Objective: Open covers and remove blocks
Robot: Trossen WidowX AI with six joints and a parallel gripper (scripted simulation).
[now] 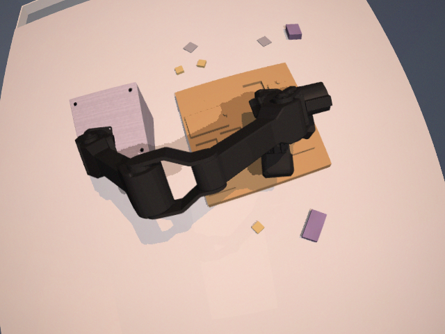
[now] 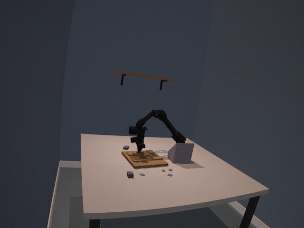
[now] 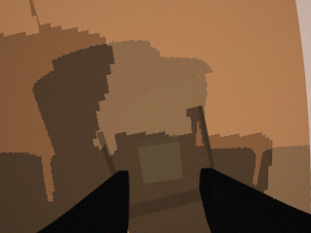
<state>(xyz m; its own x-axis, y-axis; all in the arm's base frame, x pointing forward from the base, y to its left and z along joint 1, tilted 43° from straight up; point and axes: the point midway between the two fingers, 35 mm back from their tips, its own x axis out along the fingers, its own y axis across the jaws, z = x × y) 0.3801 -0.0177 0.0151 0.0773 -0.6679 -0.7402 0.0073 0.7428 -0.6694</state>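
My gripper tip is 40 mm to the right of the orange puzzle board, 40 mm past it and 20 mm above it. Also, from my gripper tip: flat purple block 180 mm to the right, 80 mm ahead, 30 mm below.
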